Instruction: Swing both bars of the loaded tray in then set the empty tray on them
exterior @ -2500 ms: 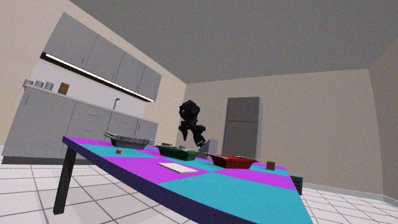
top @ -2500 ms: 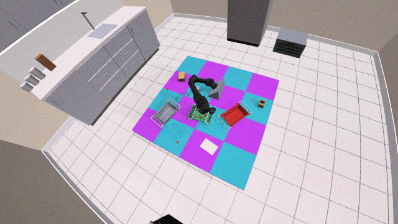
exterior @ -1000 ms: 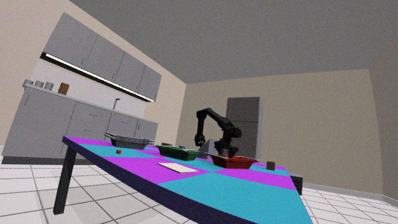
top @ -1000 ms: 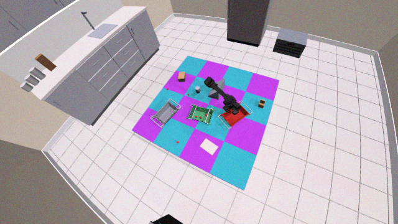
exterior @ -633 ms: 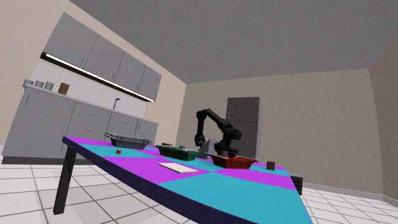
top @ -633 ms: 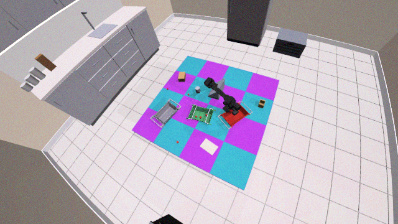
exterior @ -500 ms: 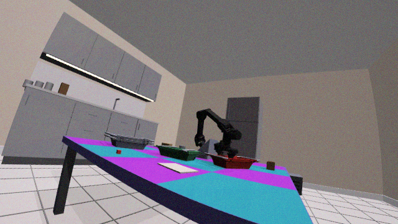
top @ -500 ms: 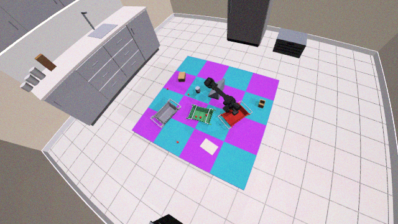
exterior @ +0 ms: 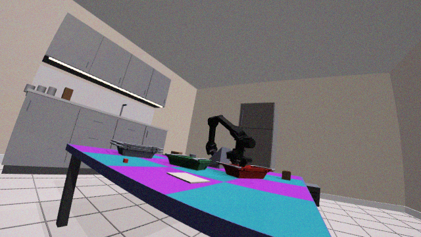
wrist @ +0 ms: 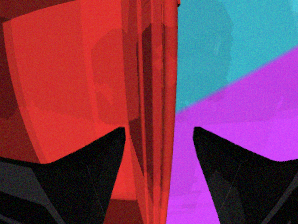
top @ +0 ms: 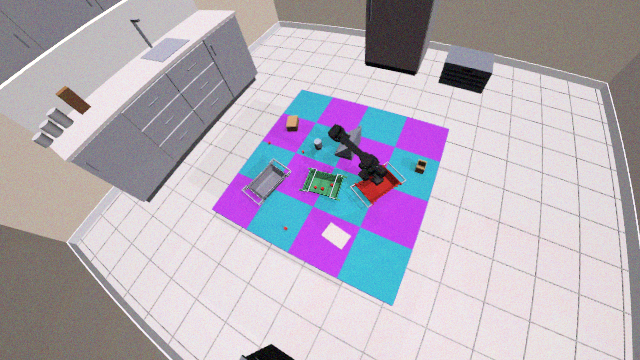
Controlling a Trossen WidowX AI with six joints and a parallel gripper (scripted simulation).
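My gripper tip is now 70 mm to the right of the red tray, 40 mm short of it and 30 mm below it. Round my gripper tip: white flat plate: 440 mm ahead, 50 mm to the right, 10 mm below.
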